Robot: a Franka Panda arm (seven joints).
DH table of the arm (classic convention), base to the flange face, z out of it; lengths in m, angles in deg. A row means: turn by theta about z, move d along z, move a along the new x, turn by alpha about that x. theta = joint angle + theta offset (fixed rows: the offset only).
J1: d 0.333; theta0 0; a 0; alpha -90
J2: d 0; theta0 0; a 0; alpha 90
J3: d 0.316; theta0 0; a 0.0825; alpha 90
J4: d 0; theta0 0; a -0.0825; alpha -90
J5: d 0.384; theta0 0; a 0; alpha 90
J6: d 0; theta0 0; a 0.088; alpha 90
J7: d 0.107; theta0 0; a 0; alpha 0
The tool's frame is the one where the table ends.
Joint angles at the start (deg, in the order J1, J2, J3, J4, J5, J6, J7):
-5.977, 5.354, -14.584, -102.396, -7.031, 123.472, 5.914
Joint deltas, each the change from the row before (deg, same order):
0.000, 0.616, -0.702, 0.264, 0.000, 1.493, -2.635
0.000, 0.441, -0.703, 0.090, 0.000, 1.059, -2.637
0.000, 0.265, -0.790, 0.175, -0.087, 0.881, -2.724
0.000, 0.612, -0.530, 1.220, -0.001, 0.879, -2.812
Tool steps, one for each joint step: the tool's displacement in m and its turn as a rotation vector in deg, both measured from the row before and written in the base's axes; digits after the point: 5 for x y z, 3 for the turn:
0.00197, -0.00741, -0.00095, -1.158, -0.450, 2.023
0.00032, -0.00718, -0.00148, -1.026, -0.022, 1.949
-0.00082, -0.00800, 0.00083, -1.163, -0.024, 1.941
0.00332, -0.00602, 0.00641, -1.504, -0.612, 2.277

